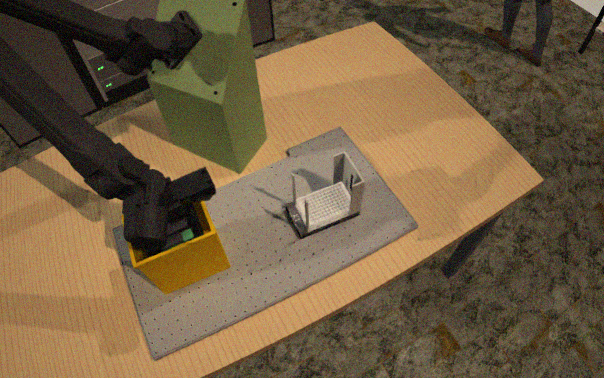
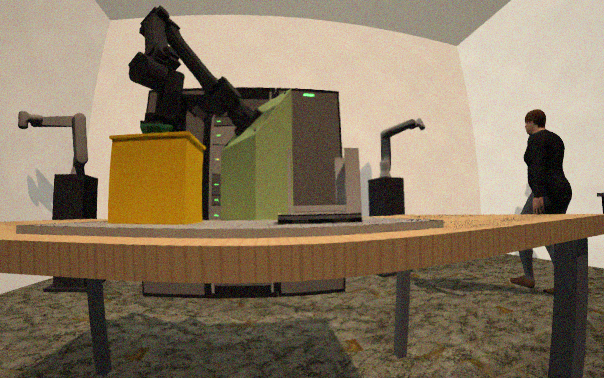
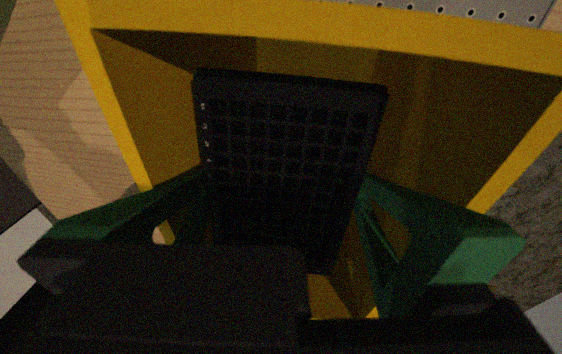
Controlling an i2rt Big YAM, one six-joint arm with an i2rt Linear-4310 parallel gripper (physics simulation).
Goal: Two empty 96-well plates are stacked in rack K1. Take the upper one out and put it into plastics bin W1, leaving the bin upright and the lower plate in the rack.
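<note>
I can see a yellow bin W1 at [image 2: 155, 178], at [image 1: 201, 257] and at [image 3: 467, 113]. There is a black 96-well plate [image 3: 284, 156] as well, though image 2 does not show the black 96-well plate, hidden by the yellow bin W1. A white 96-well plate [image 1: 331, 202] is here too, and in image 3 the white 96-well plate is out of frame. My own gripper [image 3: 281, 177] is also in sight.
</note>
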